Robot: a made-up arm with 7 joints.
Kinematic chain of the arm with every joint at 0, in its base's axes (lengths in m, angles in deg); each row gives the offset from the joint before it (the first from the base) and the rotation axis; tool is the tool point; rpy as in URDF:
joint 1: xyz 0 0 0.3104 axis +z
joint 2: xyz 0 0 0 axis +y
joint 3: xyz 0 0 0.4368 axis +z
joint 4: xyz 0.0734 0 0 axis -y
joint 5: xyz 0.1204 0 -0.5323 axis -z
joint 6: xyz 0 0 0 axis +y
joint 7: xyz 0.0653 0 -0.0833 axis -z
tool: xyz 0 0 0 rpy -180 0 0
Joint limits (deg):
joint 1: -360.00..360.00
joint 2: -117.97..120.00
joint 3: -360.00..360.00
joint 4: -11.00..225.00
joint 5: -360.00..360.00
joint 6: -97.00..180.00
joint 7: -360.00..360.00
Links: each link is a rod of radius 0.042 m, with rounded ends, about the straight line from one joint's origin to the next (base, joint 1, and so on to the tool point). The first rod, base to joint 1, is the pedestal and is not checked.
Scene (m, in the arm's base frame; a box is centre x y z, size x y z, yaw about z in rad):
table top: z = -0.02
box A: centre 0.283 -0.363 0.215 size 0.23 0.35 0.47 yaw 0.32
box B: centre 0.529 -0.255 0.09 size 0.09 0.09 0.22 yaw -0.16
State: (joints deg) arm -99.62 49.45 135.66 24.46 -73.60 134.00 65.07
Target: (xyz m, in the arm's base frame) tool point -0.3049 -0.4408 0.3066
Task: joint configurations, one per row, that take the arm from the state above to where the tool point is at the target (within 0.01 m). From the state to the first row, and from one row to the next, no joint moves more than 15 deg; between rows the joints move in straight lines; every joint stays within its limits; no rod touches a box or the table.
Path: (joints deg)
1: -108.08 50.69 137.51 37.41 -64.01 134.34 75.33
2: -116.55 51.94 139.35 50.35 -54.42 134.68 85.59
3: -125.01 53.18 141.20 63.30 -44.83 135.02 95.85
4: -137.43 50.75 128.83 59.85 -51.31 137.09 89.69
5: -149.85 48.32 116.46 56.40 -57.79 139.17 83.54
6: -162.28 45.89 104.10 52.95 -64.28 141.25 77.38
7: -174.70 43.45 91.73 49.50 -70.76 143.32 71.23
8: -187.13 41.02 79.37 46.05 -77.24 145.40 65.07

